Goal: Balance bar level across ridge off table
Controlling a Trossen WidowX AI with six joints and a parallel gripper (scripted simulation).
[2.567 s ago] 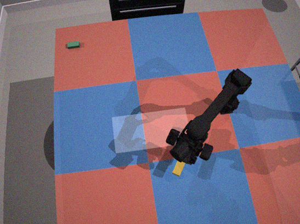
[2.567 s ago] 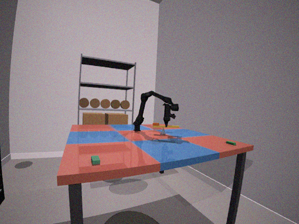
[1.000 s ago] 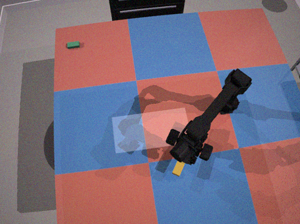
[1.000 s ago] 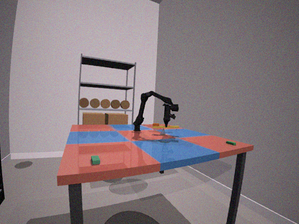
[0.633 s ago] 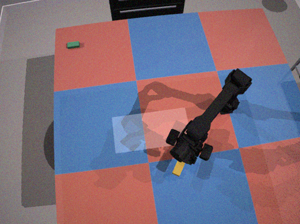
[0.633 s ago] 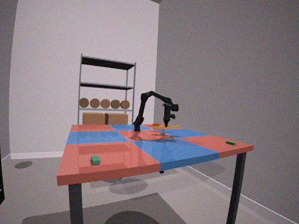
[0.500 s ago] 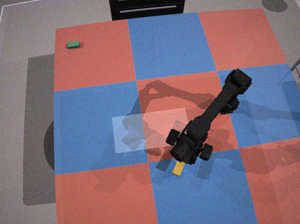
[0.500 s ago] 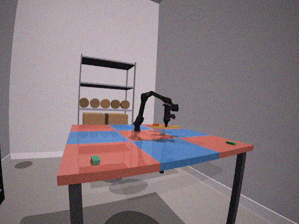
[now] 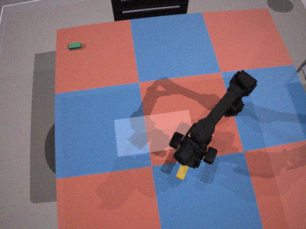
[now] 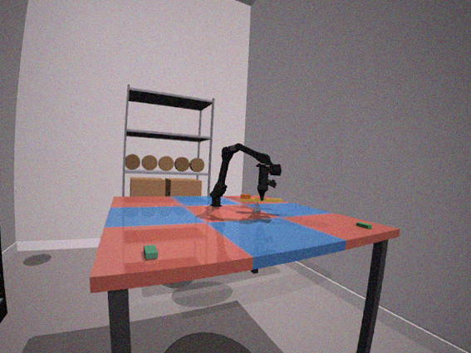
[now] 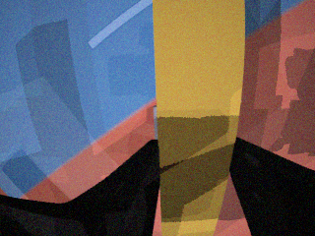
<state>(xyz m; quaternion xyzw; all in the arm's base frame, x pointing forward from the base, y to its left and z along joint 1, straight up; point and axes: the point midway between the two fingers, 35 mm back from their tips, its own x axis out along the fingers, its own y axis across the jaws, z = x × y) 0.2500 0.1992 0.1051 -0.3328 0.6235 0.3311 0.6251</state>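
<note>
Right now my gripper tip is 4 cm above the grey wedge, 2 cm to the left of it and 2 cm past it. The rest, counted from my gripper tip: green block (70 cm to the right, 49 cm ahead, 6 cm below).
</note>
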